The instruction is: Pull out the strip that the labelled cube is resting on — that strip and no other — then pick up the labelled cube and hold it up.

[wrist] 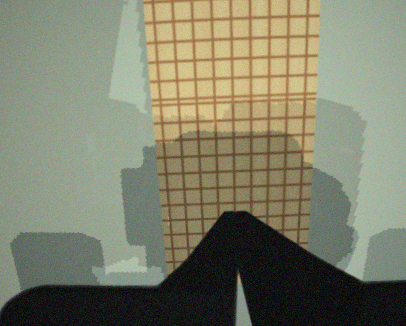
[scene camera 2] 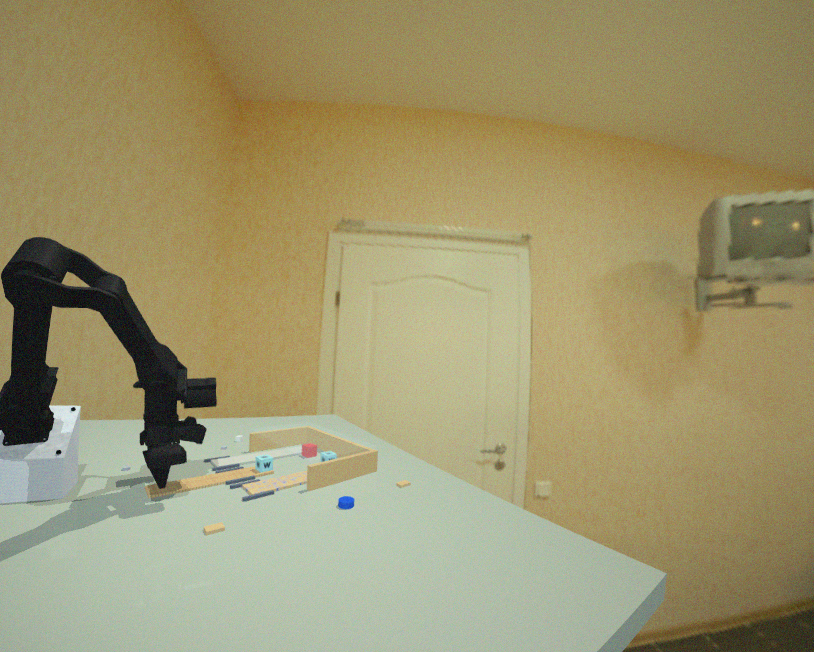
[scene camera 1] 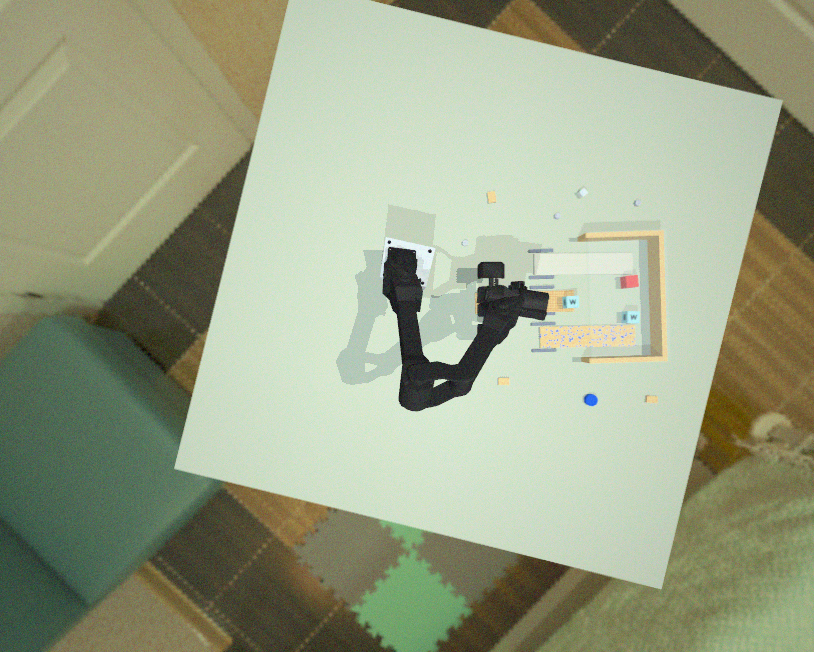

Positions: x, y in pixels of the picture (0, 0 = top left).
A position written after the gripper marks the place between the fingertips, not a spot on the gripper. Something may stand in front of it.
Scene:
The gripper shows in the wrist view [234, 222], in scene camera 2 [162, 487] and in scene camera 1 [485, 303].

